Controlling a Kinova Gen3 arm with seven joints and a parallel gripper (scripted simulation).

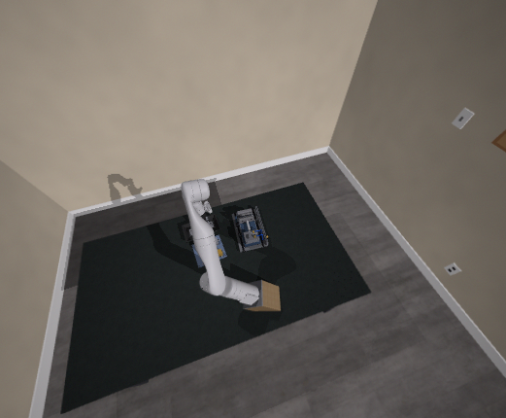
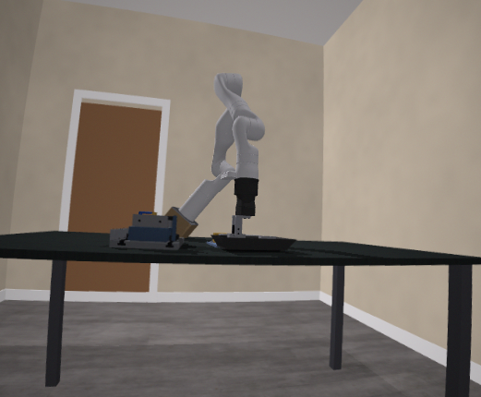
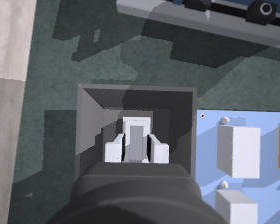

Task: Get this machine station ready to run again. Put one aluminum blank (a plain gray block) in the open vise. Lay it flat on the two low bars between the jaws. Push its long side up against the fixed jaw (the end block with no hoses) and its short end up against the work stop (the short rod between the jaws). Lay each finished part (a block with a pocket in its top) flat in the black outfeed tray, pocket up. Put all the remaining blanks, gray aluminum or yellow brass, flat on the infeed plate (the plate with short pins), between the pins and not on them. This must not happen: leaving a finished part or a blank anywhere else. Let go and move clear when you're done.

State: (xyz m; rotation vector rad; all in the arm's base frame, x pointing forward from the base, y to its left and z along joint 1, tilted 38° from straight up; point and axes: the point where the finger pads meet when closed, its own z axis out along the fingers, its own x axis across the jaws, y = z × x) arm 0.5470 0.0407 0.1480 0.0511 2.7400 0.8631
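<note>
My gripper is now 17 cm past the bluish plate, 6 cm above it and 4 cm to the right of it. Also, from my hand: vise (25 cm to the right, 12 cm behind, 2 cm below); then yellow brass blank (22 cm behind, 3 cm below).
</note>
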